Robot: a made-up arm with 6 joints.
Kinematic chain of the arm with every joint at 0, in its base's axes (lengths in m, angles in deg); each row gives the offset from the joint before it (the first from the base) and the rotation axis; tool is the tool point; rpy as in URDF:
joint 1: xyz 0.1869 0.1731 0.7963 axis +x
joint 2: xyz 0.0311 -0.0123 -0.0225 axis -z
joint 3: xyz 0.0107 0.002 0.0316 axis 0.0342 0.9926 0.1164
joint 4: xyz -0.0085 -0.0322 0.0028 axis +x
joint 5: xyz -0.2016 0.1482 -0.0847 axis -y
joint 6: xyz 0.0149 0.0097 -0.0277 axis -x
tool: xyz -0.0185 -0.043 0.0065 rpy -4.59 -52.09 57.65
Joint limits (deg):
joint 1: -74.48..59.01
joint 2: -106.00..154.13
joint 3: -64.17..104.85
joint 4: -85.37..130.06
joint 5: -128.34..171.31
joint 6: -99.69..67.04
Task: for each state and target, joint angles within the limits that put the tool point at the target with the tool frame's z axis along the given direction. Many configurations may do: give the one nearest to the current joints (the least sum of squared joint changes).
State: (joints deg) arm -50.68 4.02 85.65 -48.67 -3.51 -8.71
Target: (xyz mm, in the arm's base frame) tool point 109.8 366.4 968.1 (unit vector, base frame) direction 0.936 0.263 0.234
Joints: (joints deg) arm -74.30 0.12 99.68 -51.78 -0.09 -17.39
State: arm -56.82 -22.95 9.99 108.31 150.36 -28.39
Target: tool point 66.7 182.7 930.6 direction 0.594 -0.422 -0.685
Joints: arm -55.41 -58.85 -4.34 55.78 134.64 -62.16
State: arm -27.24 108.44 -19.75 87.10 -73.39 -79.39
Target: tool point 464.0 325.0 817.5 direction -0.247 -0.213 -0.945
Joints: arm -29.46 140.36 -10.97 96.38 -79.47 -49.01
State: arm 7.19 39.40 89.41 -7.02 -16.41 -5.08
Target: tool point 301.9 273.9 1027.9 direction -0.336 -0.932 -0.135
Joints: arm -20.80 45.20 104.85 30.39 -54.00 1.44
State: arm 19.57 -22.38 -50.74 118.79 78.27 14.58
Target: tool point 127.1 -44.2 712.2 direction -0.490 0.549 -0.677
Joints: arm 0.64 -71.13 -64.17 130.03 38.82 -30.65
